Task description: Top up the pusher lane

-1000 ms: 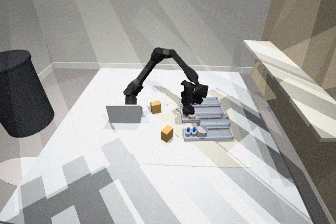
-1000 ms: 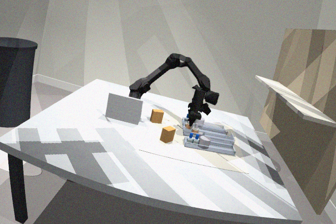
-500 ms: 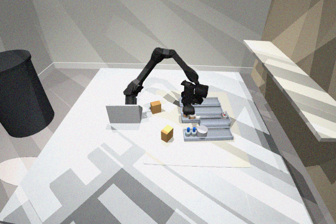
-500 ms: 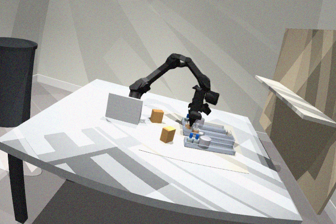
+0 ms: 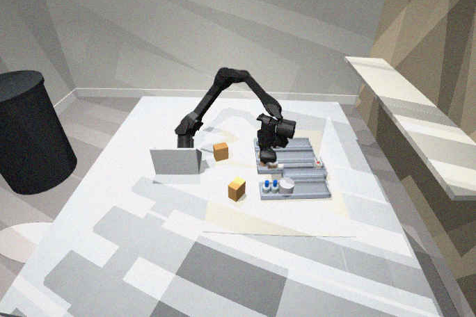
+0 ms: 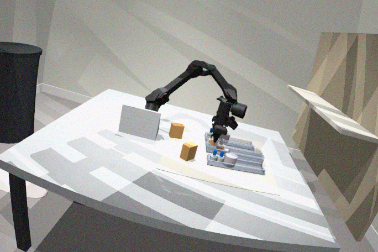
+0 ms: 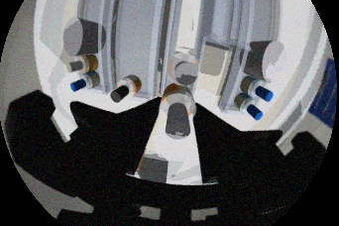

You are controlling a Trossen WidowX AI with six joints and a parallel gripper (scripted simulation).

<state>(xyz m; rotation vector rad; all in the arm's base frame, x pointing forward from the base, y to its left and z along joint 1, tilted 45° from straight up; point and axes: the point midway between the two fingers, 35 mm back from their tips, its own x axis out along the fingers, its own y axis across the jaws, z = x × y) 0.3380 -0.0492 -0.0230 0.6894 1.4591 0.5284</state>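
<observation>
Right now my gripper tip is 140 mm short of the grey lane rack, 40 mm to the left of it and 40 mm above it. Also, from my gripper tip: shelf (500 mm ahead, 310 mm above, 80 mm to the right).
</observation>
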